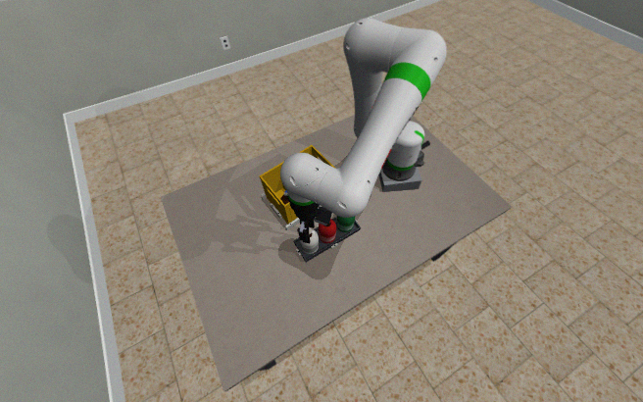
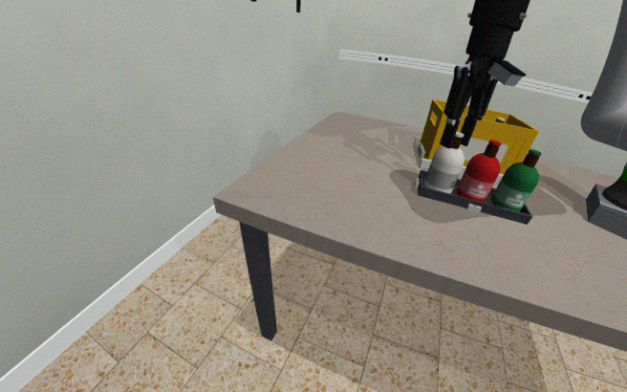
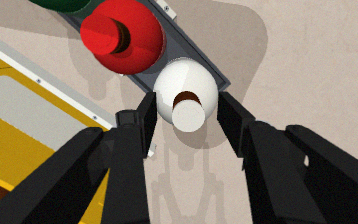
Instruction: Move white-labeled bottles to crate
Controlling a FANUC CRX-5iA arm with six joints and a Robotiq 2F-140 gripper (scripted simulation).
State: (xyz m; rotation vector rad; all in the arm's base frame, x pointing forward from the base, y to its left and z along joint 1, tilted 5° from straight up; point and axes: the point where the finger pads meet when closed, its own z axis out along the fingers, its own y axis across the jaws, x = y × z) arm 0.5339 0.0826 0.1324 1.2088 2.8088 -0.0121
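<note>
My hand is 80 mm above the white bottle. Also, from my hand: green bottle (180 mm behind, 80 mm below); dark tray (150 mm below, 90 mm behind); red bottle (90 mm behind, 80 mm below).
</note>
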